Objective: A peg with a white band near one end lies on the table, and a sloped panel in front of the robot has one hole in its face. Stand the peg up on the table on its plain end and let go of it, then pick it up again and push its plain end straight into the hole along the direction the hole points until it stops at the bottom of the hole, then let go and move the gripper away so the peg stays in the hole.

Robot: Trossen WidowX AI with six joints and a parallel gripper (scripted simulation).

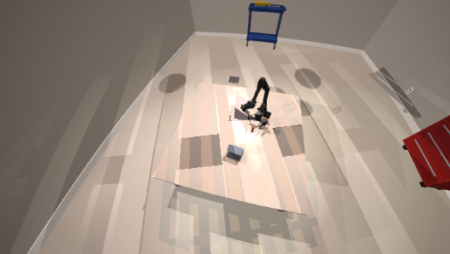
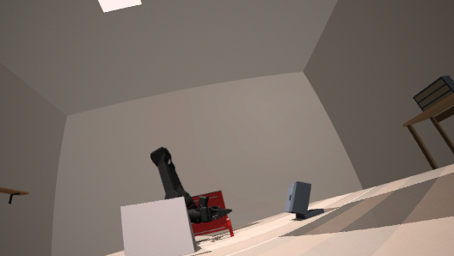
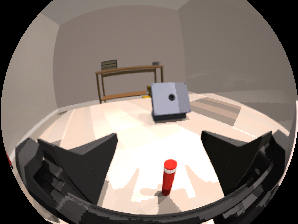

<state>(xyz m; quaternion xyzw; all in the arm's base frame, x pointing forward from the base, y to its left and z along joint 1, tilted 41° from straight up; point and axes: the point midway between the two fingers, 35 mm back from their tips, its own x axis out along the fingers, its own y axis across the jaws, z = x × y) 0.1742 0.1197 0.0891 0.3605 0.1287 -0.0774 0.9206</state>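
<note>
Now: the red peg 2 cm behind my gripper tip, 1 cm to the right of it and 5 cm below it. From my gripper tip the other things lie so: grey-blue sloped panel 25 cm ahead, 12 cm to the right, 3 cm below.
</note>
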